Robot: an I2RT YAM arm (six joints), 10 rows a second.
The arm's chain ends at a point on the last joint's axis. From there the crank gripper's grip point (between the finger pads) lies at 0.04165 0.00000 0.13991 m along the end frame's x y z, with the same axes.
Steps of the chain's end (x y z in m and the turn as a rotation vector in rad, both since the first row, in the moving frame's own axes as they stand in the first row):
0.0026, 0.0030, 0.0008, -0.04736, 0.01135, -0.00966
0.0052, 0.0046, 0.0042, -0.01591, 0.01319, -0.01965
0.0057, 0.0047, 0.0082, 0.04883, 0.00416, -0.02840
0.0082, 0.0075, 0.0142, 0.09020, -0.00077, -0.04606
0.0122, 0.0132, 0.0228, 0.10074, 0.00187, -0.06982
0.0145, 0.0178, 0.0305, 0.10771, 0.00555, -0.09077
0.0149, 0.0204, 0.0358, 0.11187, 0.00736, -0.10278
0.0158, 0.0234, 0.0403, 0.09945, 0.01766, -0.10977
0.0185, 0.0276, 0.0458, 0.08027, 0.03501, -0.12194
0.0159, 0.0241, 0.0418, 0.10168, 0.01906, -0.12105
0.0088, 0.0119, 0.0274, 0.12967, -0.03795, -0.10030
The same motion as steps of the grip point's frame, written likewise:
0.0042, 0.0092, 0.0002, -0.04736, 0.01135, -0.00966
0.0071, 0.0060, 0.0036, -0.01591, 0.01319, -0.01965
0.0062, -0.0033, 0.0078, 0.04883, 0.00416, -0.02840
0.0078, -0.0070, 0.0136, 0.09020, -0.00077, -0.04606
0.0119, -0.0038, 0.0219, 0.10074, 0.00187, -0.06982
0.0144, -0.0010, 0.0293, 0.10771, 0.00555, -0.09077
0.0149, 0.0005, 0.0344, 0.11187, 0.00736, -0.10278
0.0172, 0.0049, 0.0386, 0.09945, 0.01766, -0.10977
0.0224, 0.0111, 0.0436, 0.08027, 0.03501, -0.12194
0.0174, 0.0048, 0.0400, 0.10168, 0.01906, -0.12105
0.0024, -0.0102, 0.0274, 0.12967, -0.03795, -0.10030

